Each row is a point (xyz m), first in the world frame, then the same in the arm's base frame.
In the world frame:
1: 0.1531 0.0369 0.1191
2: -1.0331 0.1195 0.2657
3: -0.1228 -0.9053 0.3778
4: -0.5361 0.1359 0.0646
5: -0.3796 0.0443 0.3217
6: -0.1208 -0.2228 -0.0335
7: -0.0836 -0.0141 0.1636
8: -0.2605 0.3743 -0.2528
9: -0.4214 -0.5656 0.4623
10: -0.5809 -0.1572 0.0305
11: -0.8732 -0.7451 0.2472
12: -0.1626 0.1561 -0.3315
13: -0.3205 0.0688 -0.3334
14: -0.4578 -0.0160 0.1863
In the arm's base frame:
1: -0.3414 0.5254 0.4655
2: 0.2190 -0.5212 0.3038
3: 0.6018 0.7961 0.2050
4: -0.1243 -0.1101 0.2736
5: 0.0017 0.0714 0.4976
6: -0.1049 0.4326 0.1473
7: -0.1728 0.3526 0.4171
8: -0.5864 -0.0049 0.1790
9: 0.5357 0.3622 0.3432
10: 0.0917 0.0087 0.1053
11: 0.7638 0.0761 -0.0425
12: -0.5132 0.1944 0.0437
13: -0.3782 0.1076 -0.0387
14: 0.0123 0.0374 0.3338

